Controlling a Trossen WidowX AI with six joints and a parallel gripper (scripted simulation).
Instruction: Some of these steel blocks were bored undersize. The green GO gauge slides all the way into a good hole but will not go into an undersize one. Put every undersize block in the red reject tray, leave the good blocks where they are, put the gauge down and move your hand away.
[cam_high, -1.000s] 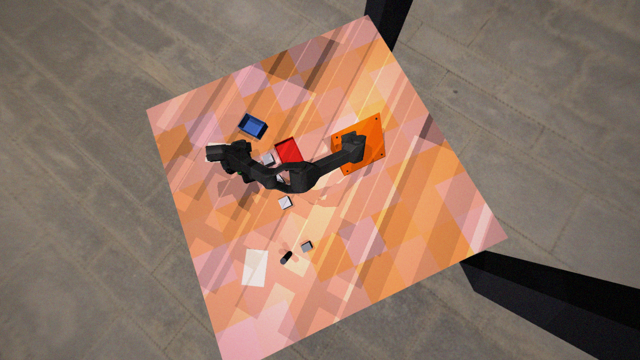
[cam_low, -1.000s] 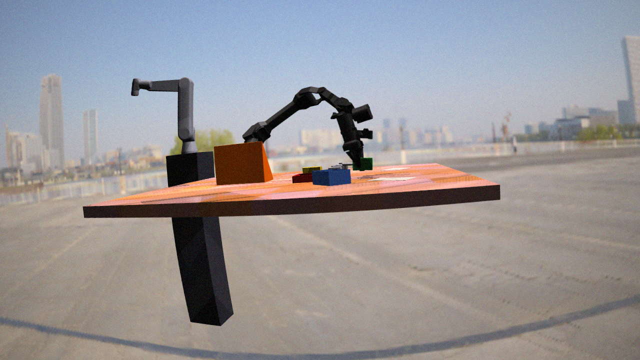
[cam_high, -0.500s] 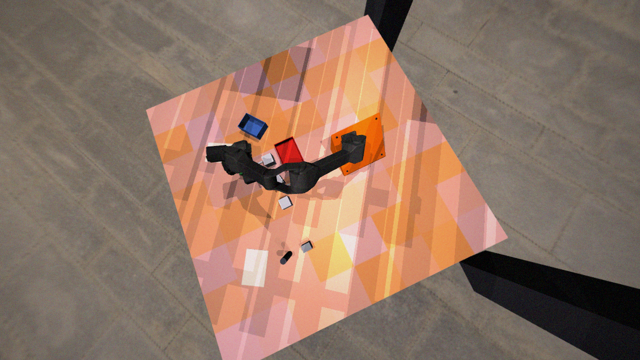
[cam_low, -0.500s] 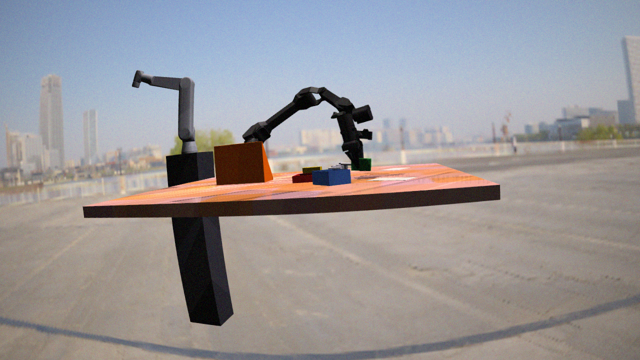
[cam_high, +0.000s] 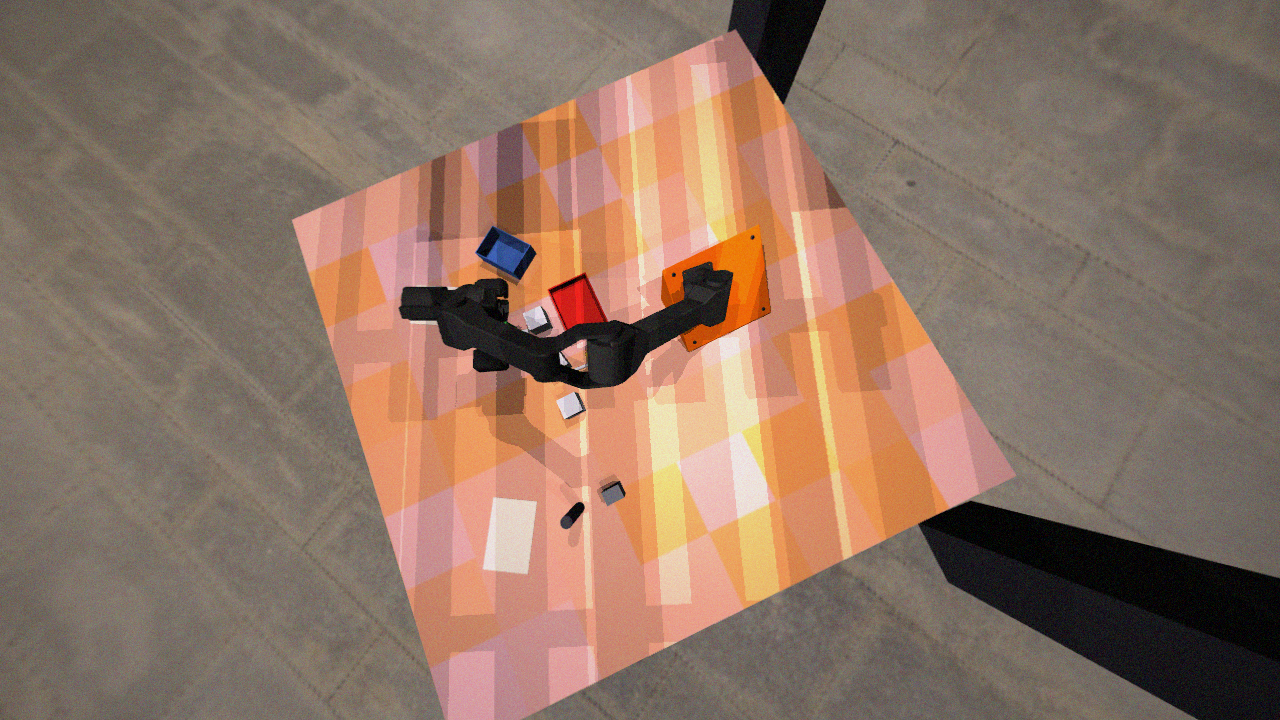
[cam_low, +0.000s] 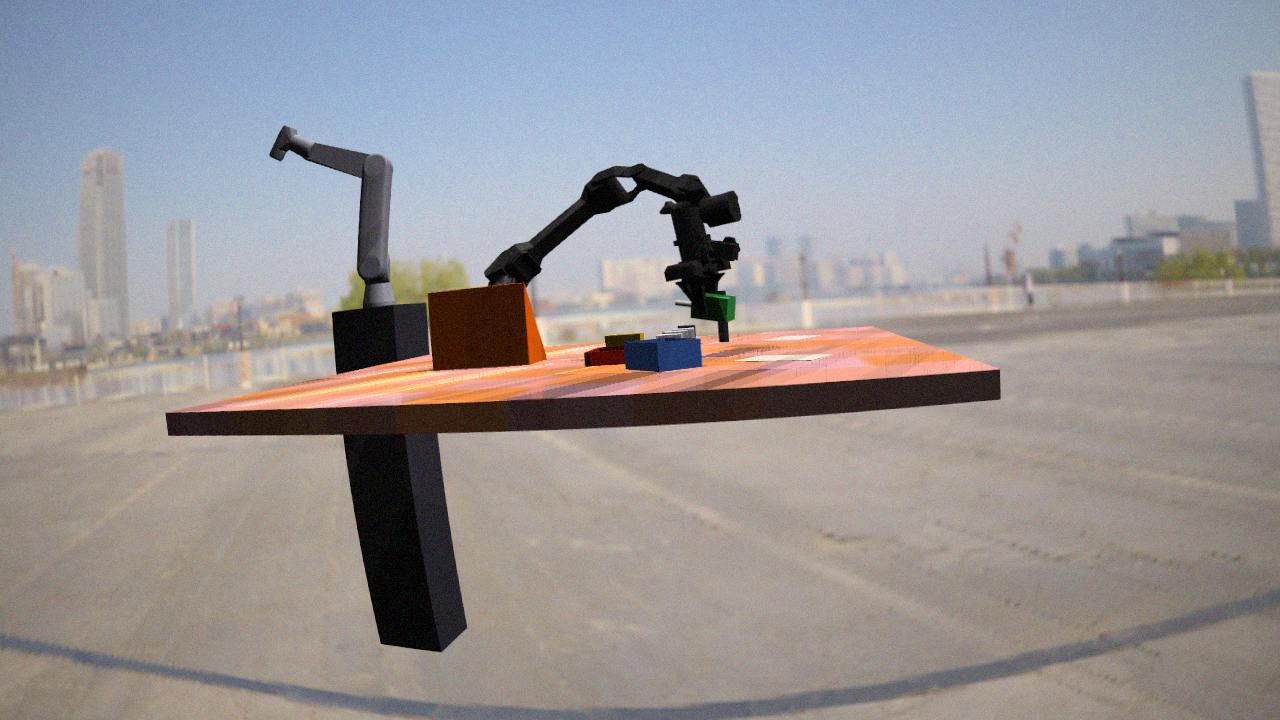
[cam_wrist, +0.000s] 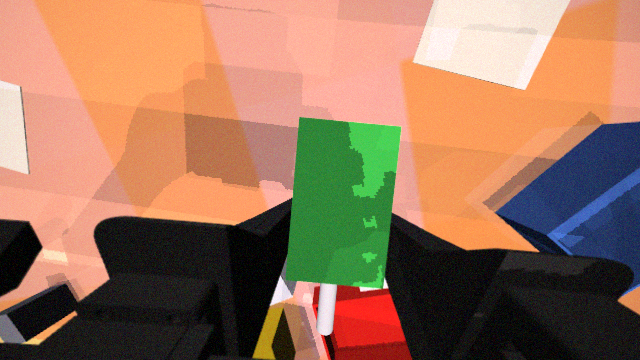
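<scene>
Now: gripper tip 2 cm below the green GO gauge and 2 cm past it. Round my gripper tip: yellow gauge 16 cm behind, 11 cm to the left, 6 cm below; then red reject tray 17 cm behind, 7 cm below, 3 cm to the right; then blue bin 22 cm to the right, 7 cm below, 5 cm behind.
</scene>
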